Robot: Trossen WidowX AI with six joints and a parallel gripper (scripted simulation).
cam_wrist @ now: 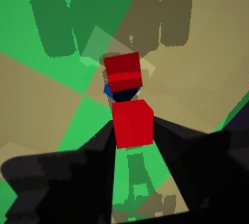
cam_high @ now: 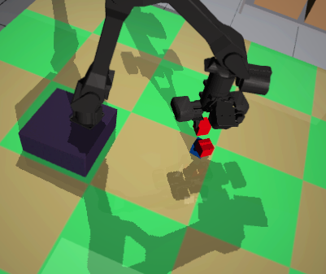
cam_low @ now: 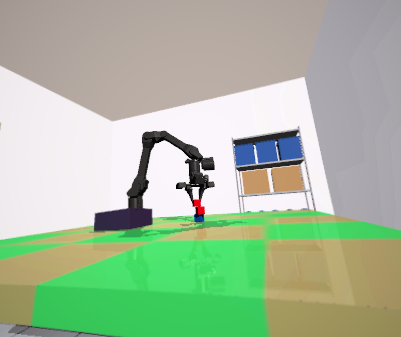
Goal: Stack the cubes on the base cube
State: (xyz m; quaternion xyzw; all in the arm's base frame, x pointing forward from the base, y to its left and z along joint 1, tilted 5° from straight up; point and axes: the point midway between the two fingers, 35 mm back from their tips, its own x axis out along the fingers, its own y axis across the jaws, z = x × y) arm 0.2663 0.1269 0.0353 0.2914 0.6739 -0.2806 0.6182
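The blue base cube is 70 mm below my gripper tip, 20 mm ahead of it and 10 mm to the right of it.
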